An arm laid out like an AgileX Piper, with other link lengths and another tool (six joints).
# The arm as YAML. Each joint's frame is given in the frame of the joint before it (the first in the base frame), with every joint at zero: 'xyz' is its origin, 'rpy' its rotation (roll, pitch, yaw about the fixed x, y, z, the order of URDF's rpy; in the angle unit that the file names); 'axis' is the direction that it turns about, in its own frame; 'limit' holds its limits. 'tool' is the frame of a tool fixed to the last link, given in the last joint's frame.
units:
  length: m
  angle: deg
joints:
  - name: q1
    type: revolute
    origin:
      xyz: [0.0, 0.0, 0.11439]
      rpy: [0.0, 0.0, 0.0]
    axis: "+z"
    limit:
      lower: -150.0
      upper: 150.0
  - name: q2
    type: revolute
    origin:
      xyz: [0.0, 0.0, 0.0]
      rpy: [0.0, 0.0, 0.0]
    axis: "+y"
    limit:
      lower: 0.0
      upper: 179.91
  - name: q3
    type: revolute
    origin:
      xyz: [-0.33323, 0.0, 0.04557]
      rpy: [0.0, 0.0, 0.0]
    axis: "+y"
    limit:
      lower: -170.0
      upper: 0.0
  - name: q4
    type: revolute
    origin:
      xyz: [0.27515, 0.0, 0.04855]
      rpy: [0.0, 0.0, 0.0]
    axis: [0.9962, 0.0, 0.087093]
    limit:
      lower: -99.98
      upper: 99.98
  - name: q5
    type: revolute
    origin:
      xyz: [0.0, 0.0, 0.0]
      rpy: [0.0, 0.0, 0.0]
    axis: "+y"
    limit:
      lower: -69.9
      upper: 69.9
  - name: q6
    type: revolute
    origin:
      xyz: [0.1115, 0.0, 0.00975]
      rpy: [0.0, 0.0, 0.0]
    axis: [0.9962, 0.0, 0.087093]
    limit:
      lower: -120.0
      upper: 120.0
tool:
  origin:
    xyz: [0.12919, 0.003, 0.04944]
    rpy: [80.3, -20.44, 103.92]
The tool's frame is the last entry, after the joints.
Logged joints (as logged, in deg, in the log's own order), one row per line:
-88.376 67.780 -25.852 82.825 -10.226 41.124
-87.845 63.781 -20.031 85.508 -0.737 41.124
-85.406 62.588 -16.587 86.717 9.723 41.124
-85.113 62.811 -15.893 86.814 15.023 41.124
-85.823 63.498 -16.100 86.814 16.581 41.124
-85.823 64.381 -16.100 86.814 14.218 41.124
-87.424 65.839 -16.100 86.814 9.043 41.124
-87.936 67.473 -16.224 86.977 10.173 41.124
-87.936 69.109 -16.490 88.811 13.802 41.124
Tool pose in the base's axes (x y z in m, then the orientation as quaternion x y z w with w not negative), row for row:
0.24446 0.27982 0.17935 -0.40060 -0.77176 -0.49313 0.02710
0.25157 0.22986 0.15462 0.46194 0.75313 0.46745 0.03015
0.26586 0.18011 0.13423 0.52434 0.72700 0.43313 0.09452
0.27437 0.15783 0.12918 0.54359 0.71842 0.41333 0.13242
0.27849 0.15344 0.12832 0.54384 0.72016 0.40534 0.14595
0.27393 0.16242 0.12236 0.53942 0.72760 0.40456 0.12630
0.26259 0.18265 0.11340 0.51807 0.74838 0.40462 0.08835
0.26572 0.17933 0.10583 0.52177 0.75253 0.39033 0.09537
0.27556 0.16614 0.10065 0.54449 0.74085 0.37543 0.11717
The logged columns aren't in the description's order. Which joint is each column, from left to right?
Columns, left to right: q4, q2, q3, q6, q5, q1.
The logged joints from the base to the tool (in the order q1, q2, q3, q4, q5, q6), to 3 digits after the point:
41.124 67.780 -25.852 -88.376 -10.226 82.825
41.124 63.781 -20.031 -87.845 -0.737 85.508
41.124 62.588 -16.587 -85.406 9.723 86.717
41.124 62.811 -15.893 -85.113 15.023 86.814
41.124 63.498 -16.100 -85.823 16.581 86.814
41.124 64.381 -16.100 -85.823 14.218 86.814
41.124 65.839 -16.100 -87.424 9.043 86.814
41.124 67.473 -16.224 -87.936 10.173 86.977
41.124 69.109 -16.490 -87.936 13.802 88.811

